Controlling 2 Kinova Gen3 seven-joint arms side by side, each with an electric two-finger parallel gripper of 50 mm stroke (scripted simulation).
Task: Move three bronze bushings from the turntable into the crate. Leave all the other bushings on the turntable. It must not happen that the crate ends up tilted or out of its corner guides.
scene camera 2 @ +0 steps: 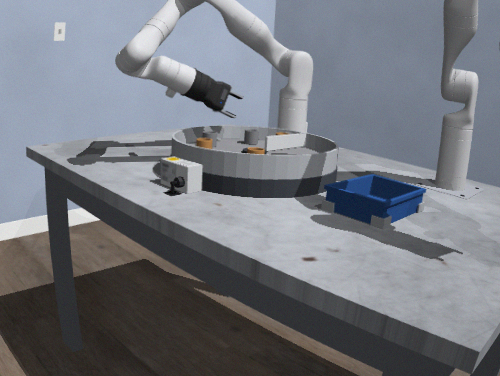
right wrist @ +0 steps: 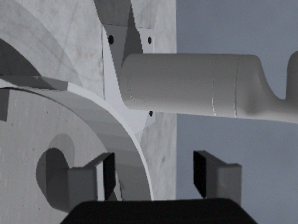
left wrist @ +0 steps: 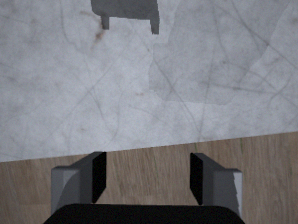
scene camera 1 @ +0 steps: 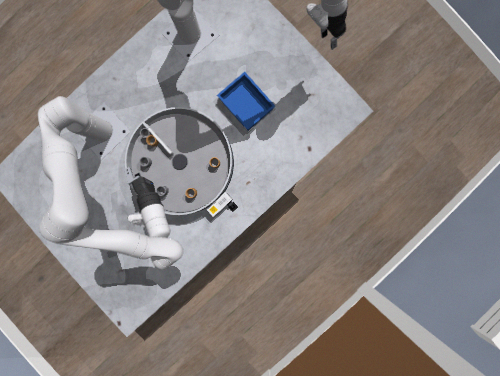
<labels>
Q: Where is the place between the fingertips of my right gripper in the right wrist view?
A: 154, 168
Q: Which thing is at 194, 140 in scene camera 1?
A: A turntable.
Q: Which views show the blue crate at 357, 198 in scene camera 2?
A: Scene camera 2 and scene camera 1 only.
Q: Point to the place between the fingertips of my left gripper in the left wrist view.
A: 148, 170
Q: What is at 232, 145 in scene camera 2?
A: A turntable.
</labels>
